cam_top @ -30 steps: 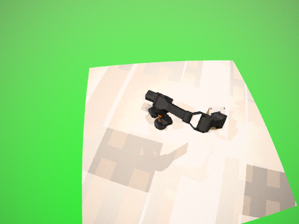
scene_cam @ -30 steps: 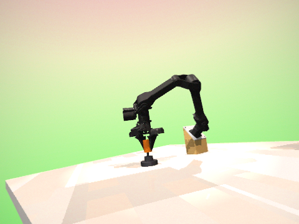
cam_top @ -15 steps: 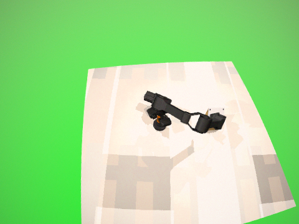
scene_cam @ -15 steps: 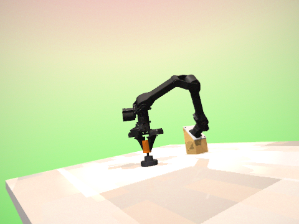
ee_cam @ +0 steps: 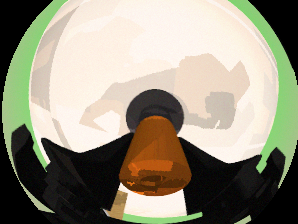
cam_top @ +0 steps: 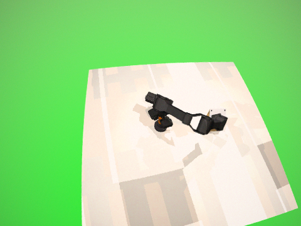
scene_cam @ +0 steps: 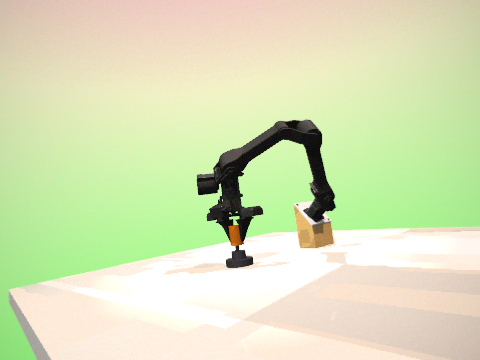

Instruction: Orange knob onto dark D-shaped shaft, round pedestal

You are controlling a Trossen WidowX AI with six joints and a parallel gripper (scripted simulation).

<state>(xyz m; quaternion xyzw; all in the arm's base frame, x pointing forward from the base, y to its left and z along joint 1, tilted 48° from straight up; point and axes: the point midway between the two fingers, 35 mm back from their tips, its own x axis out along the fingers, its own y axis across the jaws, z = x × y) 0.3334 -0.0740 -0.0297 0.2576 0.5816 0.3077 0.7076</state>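
The orange knob is 2 cm above my gripper tip. The rest, counted from my gripper tip: dark round pedestal 4 cm below.
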